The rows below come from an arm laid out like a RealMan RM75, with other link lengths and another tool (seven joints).
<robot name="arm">
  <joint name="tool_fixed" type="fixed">
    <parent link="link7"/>
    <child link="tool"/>
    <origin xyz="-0.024 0.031 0.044" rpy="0.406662 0 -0.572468"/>
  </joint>
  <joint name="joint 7" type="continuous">
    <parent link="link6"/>
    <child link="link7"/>
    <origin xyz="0 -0.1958 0" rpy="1.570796 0 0"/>
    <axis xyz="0 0 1"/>
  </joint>
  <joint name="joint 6" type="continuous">
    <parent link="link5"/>
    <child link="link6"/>
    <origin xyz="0 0 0" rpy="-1.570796 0 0"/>
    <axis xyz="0 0 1"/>
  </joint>
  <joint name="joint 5" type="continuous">
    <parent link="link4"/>
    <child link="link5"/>
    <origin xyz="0 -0.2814 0" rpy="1.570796 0 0"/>
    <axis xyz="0 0 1"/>
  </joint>
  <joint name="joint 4" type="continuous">
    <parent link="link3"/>
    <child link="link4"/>
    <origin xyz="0 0 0" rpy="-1.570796 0 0"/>
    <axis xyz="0 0 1"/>
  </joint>
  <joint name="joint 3" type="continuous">
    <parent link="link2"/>
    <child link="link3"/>
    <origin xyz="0 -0.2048 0" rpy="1.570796 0 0"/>
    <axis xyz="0 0 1"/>
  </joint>
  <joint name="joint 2" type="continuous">
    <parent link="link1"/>
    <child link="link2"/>
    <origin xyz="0 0 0" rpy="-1.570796 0 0"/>
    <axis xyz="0 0 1"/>
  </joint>
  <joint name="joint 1" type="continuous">
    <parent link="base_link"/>
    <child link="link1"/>
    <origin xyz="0 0 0.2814" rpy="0 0 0"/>
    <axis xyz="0 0 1"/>
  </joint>
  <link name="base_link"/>
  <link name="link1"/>
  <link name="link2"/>
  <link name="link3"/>
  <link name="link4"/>
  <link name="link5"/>
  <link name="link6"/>
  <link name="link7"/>
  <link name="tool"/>
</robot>
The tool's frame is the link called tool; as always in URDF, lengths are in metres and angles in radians. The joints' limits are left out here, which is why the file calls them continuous.
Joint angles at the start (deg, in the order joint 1, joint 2, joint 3, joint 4, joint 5, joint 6, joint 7): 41.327, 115.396, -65.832, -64.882, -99.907, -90.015, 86.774
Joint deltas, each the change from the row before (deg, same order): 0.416, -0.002, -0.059, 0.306, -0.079, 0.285, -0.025; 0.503, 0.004, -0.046, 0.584, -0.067, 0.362, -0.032; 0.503, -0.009, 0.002, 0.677, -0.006, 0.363, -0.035; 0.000, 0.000, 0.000, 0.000, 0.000, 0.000, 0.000; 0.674, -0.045, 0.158, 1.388, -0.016, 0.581, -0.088; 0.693, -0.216, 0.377, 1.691, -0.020, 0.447, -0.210; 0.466, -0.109, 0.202, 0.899, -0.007, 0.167, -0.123; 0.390, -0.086, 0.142, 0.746, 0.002, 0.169, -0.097; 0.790, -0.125, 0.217, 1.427, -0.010, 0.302, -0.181; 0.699, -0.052, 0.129, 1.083, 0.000, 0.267, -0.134
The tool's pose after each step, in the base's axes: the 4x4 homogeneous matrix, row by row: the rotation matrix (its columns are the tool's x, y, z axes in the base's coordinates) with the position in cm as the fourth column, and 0 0 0 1 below. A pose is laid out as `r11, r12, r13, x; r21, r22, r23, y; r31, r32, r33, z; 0, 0, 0, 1`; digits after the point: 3 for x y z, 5 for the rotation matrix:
0.64478, 0.42534, -0.63510, -1.674; 0.72938, -0.59089, 0.34476, 38.263; -0.22863, -0.68552, -0.69122, 2.209; 0, 0, 0, 1
0.64583, 0.42449, -0.63459, -1.805; 0.72839, -0.59168, 0.34550, 38.417; -0.22881, -0.68536, -0.69132, 2.033; 0, 0, 0, 1
0.64766, 0.42181, -0.63451, -1.919; 0.72635, -0.59332, 0.34698, 38.589; -0.23011, -0.68560, -0.69065, 1.874; 0, 0, 0, 1
0.64766, 0.42181, -0.63451, -1.919; 0.72635, -0.59332, 0.34698, 38.589; -0.23011, -0.68560, -0.69065, 1.874; 0, 0, 0, 1
0.65562, 0.41235, -0.63256, -1.885; 0.71813, -0.59940, 0.35357, 38.938; -0.23335, -0.68607, -0.68910, 1.623; 0, 0, 0, 1
0.66555, 0.40141, -0.62921, -1.674; 0.70802, -0.60627, 0.36214, 39.357; -0.23611, -0.68652, -0.68771, 1.464; 0, 0, 0, 1
0.66911, 0.39705, -0.62820, -1.627; 0.70392, -0.60967, 0.36441, 39.541; -0.23831, -0.68604, -0.68743, 1.376; 0, 0, 0, 1
0.67206, 0.39342, -0.62734, -1.597; 0.70050, -0.61244, 0.36636, 39.694; -0.24007, -0.68567, -0.68719, 1.291; 0, 0, 0, 1
0.67692, 0.38751, -0.62579, -1.579; 0.69438, -0.61821, 0.36830, 39.943; -0.24415, -0.68385, -0.68756, 1.078; 0, 0, 0, 1
0.67934, 0.38388, -0.62541, -1.655; 0.69076, -0.62217, 0.36844, 40.114; -0.24768, -0.68230, -0.68784, 0.879; 0, 0, 0, 1

